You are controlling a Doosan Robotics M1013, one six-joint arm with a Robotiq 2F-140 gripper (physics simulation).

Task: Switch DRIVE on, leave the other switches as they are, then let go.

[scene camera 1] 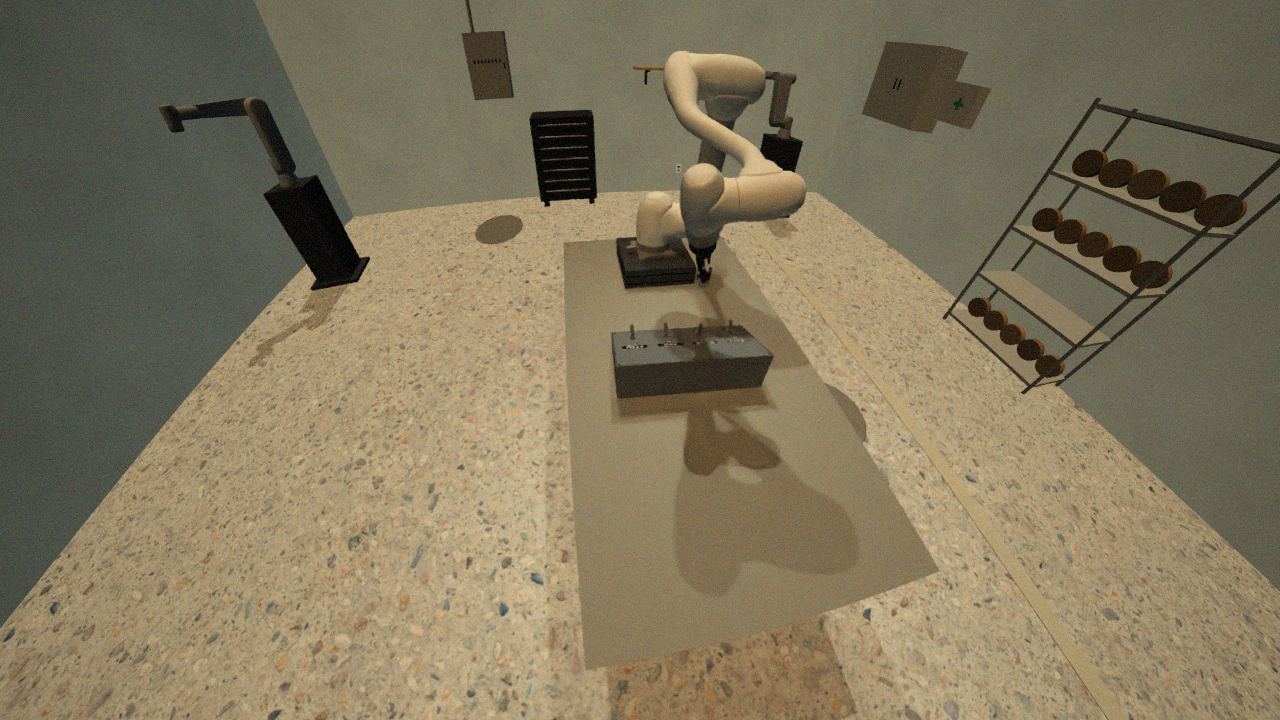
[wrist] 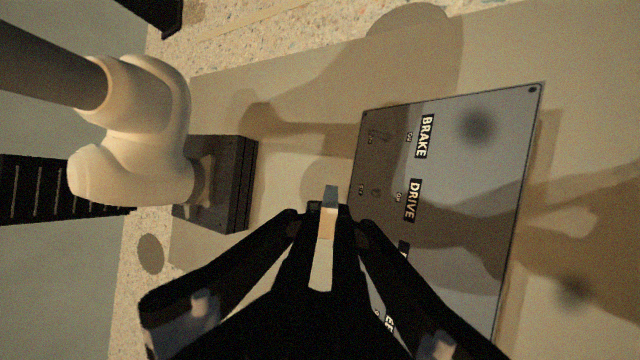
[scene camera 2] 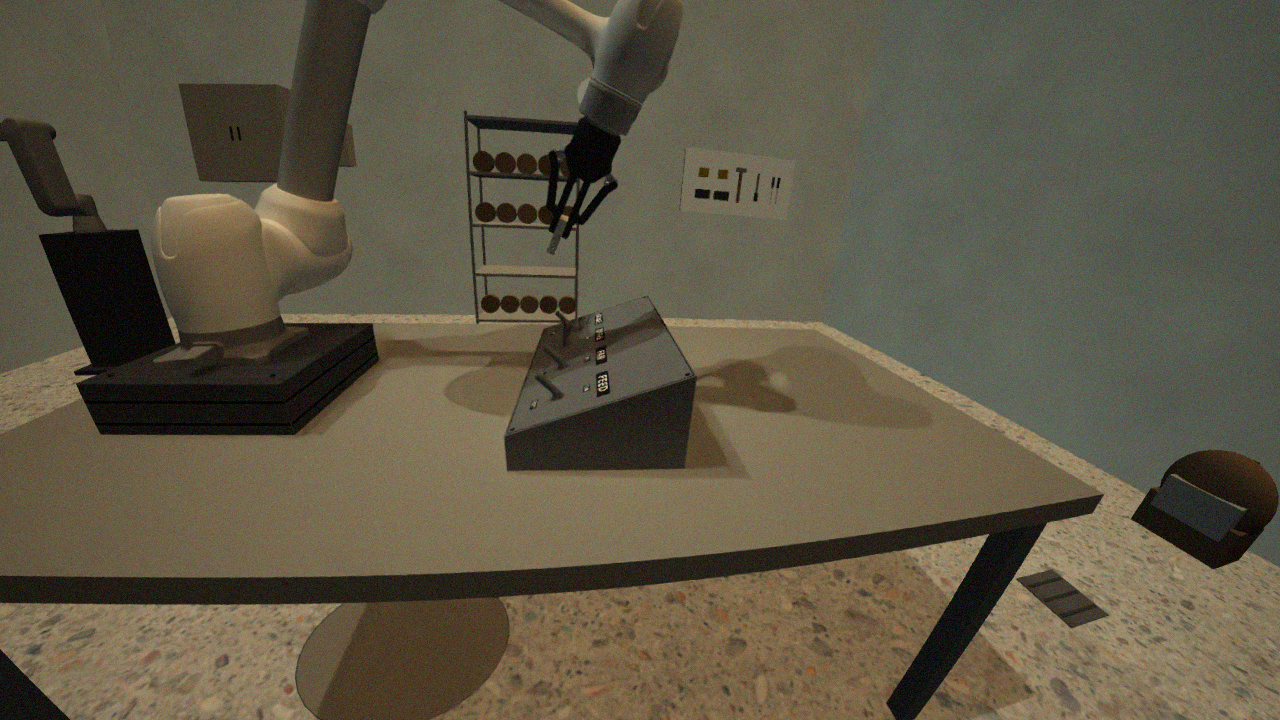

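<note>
The grey switch box stands on the table, with its sloping panel facing the arm's base. The DRIVE lever stands more upright than its neighbours. The BRAKE lever and the FEED lever lean towards OFF. Another lever between FEED and DRIVE leans the same way. My gripper is shut and empty. It hangs above the lever side of the box, clear of the levers. In the wrist view my fingers hide part of the panel.
The arm's dark base block stands on the table behind the switch box. A shelf rack stands beyond the table. Another arm on a black pedestal stands apart on the floor.
</note>
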